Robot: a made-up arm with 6 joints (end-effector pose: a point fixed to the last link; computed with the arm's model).
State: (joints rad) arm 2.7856 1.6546 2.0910 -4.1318 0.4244 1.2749
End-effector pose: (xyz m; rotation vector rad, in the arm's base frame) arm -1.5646 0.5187 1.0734 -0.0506 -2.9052 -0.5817
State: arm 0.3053 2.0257 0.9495 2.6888 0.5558 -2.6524
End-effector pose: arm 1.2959 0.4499 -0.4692 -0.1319 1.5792 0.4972
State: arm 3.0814 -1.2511 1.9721 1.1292 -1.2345 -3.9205
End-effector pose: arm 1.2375 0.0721 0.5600 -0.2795 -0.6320 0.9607
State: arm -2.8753 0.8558 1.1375 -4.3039 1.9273 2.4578
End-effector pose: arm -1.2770 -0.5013 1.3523 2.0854 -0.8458 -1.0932
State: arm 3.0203 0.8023 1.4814 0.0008 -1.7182 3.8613
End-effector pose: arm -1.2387 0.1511 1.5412 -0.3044 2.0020 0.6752
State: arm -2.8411 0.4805 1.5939 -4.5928 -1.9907 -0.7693
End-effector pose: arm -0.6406 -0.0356 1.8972 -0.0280 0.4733 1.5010
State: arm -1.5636 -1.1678 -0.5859 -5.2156 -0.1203 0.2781
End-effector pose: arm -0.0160 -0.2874 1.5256 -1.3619 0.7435 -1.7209
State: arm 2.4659 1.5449 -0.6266 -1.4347 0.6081 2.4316
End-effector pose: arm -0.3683 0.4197 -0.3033 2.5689 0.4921 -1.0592
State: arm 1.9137 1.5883 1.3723 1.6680 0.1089 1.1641
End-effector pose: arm -0.6402 1.7381 0.5671 1.6736 2.5691 -0.6218
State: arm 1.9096 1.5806 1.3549 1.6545 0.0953 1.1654
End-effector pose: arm -0.6311 1.7419 0.5631 1.6988 2.5511 -0.6412
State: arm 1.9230 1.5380 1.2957 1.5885 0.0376 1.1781
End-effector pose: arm -0.6453 1.7371 0.5761 -1.7558 -2.4927 0.6996
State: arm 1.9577 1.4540 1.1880 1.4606 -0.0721 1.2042
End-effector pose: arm -0.6858 1.7158 0.6072 -1.8334 -2.3569 0.8026
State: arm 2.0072 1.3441 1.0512 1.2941 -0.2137 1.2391
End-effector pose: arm -0.7410 1.6715 0.6454 -1.9357 -2.1871 0.9468
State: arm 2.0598 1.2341 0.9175 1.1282 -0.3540 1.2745
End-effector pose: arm -0.7956 1.6096 0.6796 -2.0402 -2.0242 1.1034
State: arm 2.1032 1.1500 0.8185 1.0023 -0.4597 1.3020
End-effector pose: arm -0.8384 1.5494 0.7047 -2.1180 -1.9071 1.2300
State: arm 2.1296 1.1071 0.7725 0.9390 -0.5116 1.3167
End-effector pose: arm -0.8657 1.5123 0.7207 -2.1500 -1.8568 1.2947
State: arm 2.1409 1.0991 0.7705 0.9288 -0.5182 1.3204
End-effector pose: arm -0.8811 1.5005 0.7300 -2.1429 -1.8611 1.3023
